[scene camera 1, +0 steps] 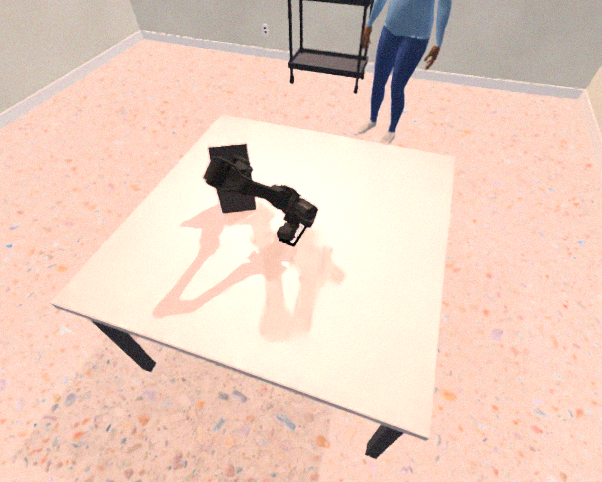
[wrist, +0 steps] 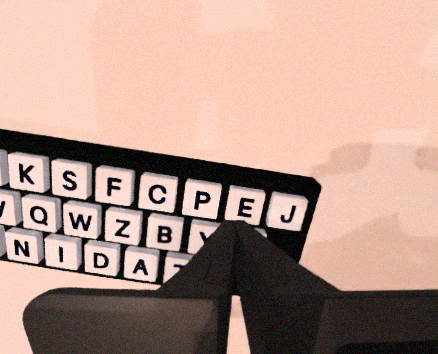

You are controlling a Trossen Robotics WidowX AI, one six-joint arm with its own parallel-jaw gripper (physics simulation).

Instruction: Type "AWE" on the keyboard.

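Frame: origin at the arm's base, x ahead, y left, z up, level; metres.
Where they show: gripper, fingertip midpoint: (wrist: 233,229); arm's base, link origin: (scene camera 1: 237,166).
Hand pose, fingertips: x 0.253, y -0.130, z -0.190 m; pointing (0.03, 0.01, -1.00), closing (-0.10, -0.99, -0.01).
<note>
Each offset is from my fingertips to the top centre of the thing. Level surfaces: height alone.
The black keyboard @(dy +0.067, dx +0.001, dz -0.012 m) (wrist: 200,167) with white letter keys runs from the left edge to the middle right of the wrist view. Its E key @(dy -0.006, dx +0.004, dz -0.012 m) (wrist: 245,205) is in the top row beside the J key @(dy -0.026, dx +0.000, dz -0.012 m) (wrist: 288,212). The W key @(dy +0.072, dx +0.003, dz -0.012 m) (wrist: 81,220) is in the middle row and the A key @(dy +0.047, dx -0.024, dz -0.012 m) (wrist: 141,265) in the bottom row. My gripper (wrist: 233,229) is shut and empty, its tips at the lower edge of the E key; whether they touch it I cannot tell. The fingers hide part of the Y and T keys. In the scene view the arm mostly hides the keyboard (scene camera 1: 300,234).
The arm's dark base plate (scene camera 1: 238,201) is on the far left part of the white table @(dz -0.028 m) (scene camera 1: 371,321). A person (scene camera 1: 402,55) stands behind the table's far edge, beside a black shelf cart (scene camera 1: 326,71) near the wall.
</note>
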